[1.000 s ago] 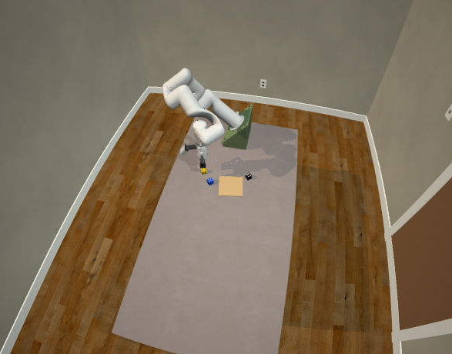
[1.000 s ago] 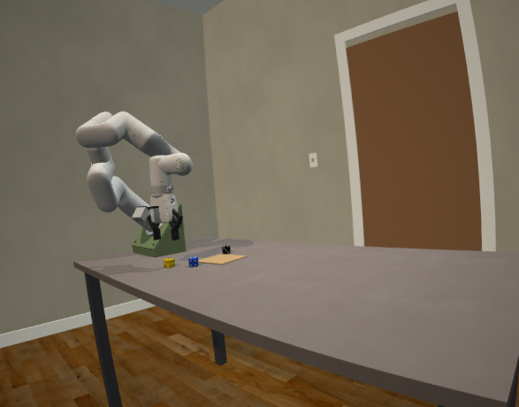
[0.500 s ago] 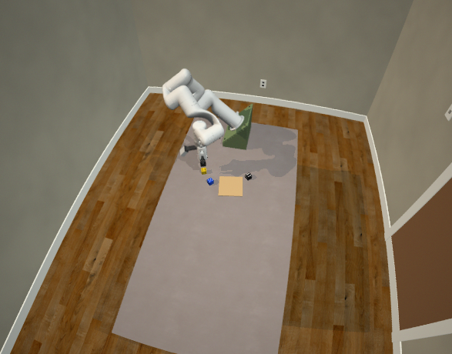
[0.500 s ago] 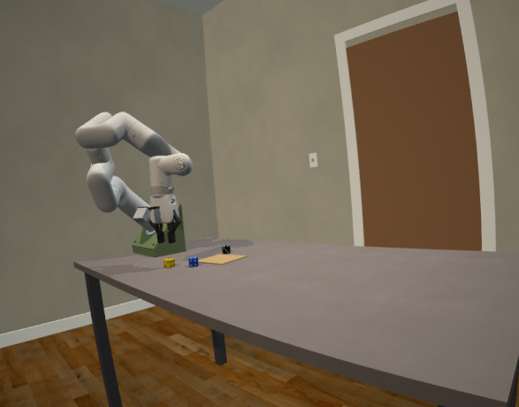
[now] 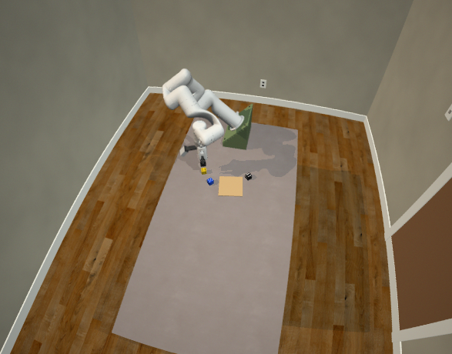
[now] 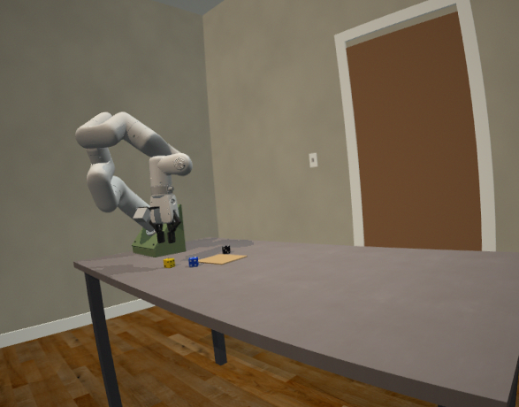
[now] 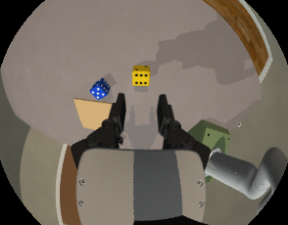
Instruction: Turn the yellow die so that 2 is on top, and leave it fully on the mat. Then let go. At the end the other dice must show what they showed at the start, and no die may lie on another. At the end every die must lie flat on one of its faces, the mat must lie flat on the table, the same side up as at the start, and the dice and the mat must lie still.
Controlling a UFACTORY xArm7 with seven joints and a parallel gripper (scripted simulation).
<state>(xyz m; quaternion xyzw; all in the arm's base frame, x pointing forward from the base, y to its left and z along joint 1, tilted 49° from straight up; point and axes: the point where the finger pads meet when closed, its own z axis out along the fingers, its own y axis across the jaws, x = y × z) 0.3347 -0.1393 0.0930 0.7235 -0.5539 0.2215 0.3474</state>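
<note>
Right now the yellow die is 9 cm below my hand. Round my hand: blue die: 8 cm ahead, 5 cm to the left, 9 cm below; then black die: 27 cm to the left, 9 cm below; then tan mat: 8 cm ahead, 18 cm to the left, 11 cm below.
</note>
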